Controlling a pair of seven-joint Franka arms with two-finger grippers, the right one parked.
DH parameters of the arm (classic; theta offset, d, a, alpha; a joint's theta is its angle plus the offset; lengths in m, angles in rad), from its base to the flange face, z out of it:
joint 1: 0 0.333 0 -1.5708
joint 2: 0 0 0 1.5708
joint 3: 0 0.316 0.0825 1.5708
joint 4: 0 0 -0.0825 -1.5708
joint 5: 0 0.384 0 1.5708
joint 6: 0 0 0.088 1.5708
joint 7: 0 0.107 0 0
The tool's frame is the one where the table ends.
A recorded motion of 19 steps. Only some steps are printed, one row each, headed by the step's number.
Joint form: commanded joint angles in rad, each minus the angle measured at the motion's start. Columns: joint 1, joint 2, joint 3, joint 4, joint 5, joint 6, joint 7.
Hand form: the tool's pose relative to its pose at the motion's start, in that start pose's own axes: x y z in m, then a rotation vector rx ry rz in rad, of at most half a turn. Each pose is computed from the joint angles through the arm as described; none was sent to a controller.
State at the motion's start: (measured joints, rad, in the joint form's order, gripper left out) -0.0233 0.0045 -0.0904 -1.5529 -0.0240 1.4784 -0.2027
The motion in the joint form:
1: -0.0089 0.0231 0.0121 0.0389 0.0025 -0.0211 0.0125
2: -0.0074 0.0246 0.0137 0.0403 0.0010 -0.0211 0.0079
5: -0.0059 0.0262 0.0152 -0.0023 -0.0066 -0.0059 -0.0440
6: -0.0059 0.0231 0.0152 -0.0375 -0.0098 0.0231 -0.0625
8: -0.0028 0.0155 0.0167 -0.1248 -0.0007 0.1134 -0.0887
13: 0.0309 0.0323 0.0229 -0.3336 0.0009 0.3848 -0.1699
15: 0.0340 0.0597 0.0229 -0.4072 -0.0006 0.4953 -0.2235
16: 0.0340 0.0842 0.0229 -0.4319 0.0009 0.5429 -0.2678
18: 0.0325 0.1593 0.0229 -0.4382 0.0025 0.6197 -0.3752
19: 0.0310 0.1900 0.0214 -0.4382 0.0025 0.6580 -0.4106
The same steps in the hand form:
1: 0.0053 -0.0014 -0.0041 0.0015 -0.0050 0.0095
2: 0.0061 -0.0029 -0.0040 -0.0003 -0.0053 0.0020
5: 0.0087 -0.0036 0.0152 -0.0016 -0.0353 -0.0532
6: 0.0106 -0.0031 0.0274 -0.0035 -0.0390 -0.0726
8: 0.0164 -0.0064 0.0566 0.0034 -0.0265 -0.1058
13: 0.0353 -0.0286 0.1415 -0.0097 0.0184 -0.2319
15: 0.0410 -0.0307 0.1819 -0.0155 0.0267 -0.2913
16: 0.0450 -0.0309 0.2030 -0.0154 0.0250 -0.3361
18: 0.0599 -0.0293 0.2416 -0.0178 0.0190 -0.4432
19: 0.0662 -0.0271 0.2558 -0.0227 0.0252 -0.4764

